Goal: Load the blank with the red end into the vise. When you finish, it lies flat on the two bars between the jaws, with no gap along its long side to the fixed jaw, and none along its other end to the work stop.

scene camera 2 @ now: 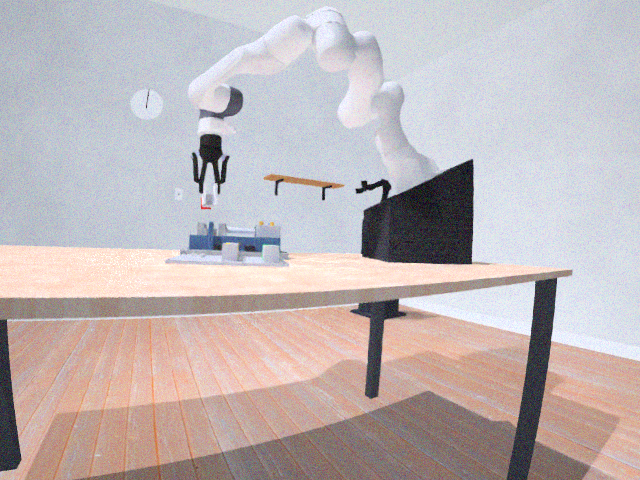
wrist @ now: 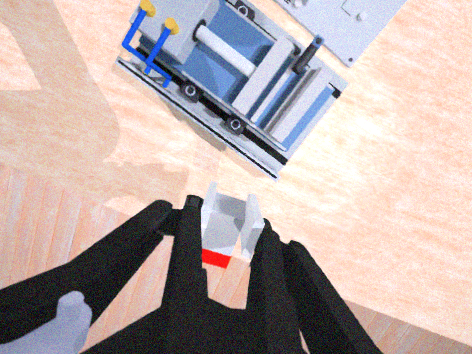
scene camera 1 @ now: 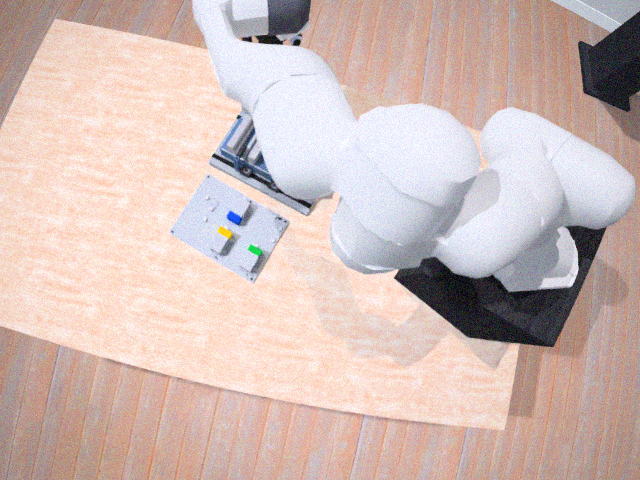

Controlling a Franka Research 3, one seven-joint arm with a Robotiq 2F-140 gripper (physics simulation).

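My gripper [scene camera 2: 209,194] [wrist: 228,200] is shut on the blank with the red end [scene camera 2: 208,199] [wrist: 221,234]. It holds the blank in the air, above the height of the vise [scene camera 1: 239,135] [scene camera 2: 258,243] [wrist: 240,37]. In the wrist view the vise lies beyond the fingertips, off to one side of the blank. The red end shows at the near side of the blank, between the fingers. The movable jaw [wrist: 265,75], the fixed jaw [wrist: 302,107] and the dark work stop post [wrist: 306,55] show, with an open slot between the jaws. In scene camera 1 the arm hides the blank and part of the vise.
A grey plate [scene camera 1: 191,222] [scene camera 2: 178,260] [wrist: 337,30] lies beside the vise. It holds blanks with a blue end [scene camera 1: 234,217], a yellow end [scene camera 1: 224,231] and a green end [scene camera 1: 254,250]. Blue handles [wrist: 157,50] with yellow knobs stand up at the vise's other end.
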